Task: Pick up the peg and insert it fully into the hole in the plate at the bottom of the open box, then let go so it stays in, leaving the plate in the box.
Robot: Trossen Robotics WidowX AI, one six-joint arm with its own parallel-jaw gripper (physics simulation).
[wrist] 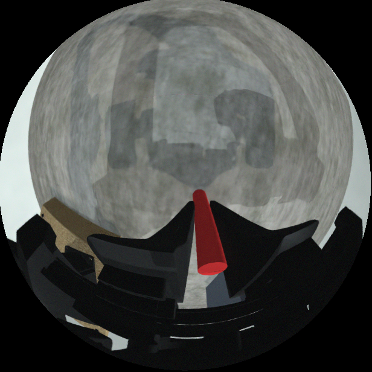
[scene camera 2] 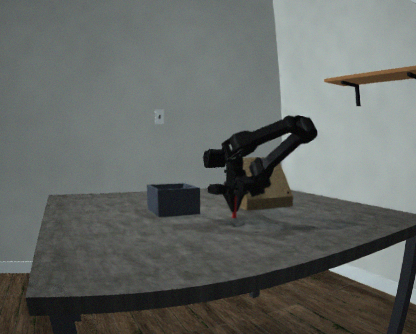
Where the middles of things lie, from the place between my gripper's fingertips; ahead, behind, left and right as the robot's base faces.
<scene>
Now: the red peg (wrist: 211, 260) 20 mm above my hand. Also, from my hand: blue-grey box (scene camera 2: 178, 199) 150 mm ahead, 200 mm to the right, 30 mm above.
</scene>
